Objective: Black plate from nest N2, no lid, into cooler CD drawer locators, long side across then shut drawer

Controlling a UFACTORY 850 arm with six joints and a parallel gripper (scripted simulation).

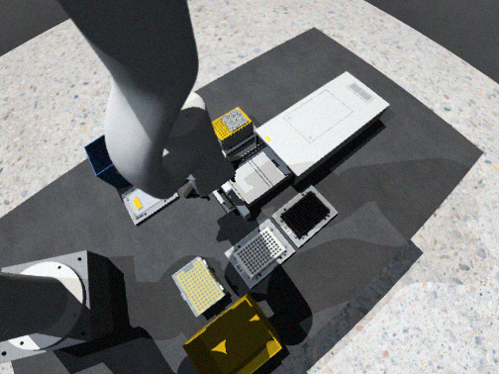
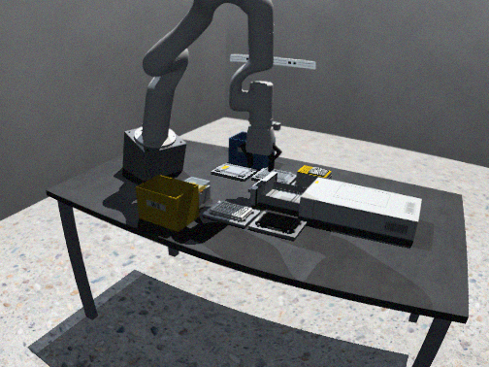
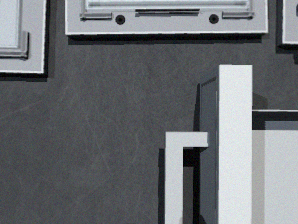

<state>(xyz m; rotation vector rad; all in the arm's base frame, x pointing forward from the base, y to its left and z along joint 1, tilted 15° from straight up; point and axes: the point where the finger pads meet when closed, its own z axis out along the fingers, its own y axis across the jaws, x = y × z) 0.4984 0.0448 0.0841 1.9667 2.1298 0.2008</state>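
Right now the black plate is 180 mm ahead of my hand, 180 mm to the right of it and 100 mm below it. The rest, counted from my hand: drawer 120 mm ahead, 10 mm to the left, 80 mm below; then white plate 200 mm to the right, 100 mm below; then yellow-rimmed tip box 140 mm ahead, 190 mm to the left, 70 mm below.
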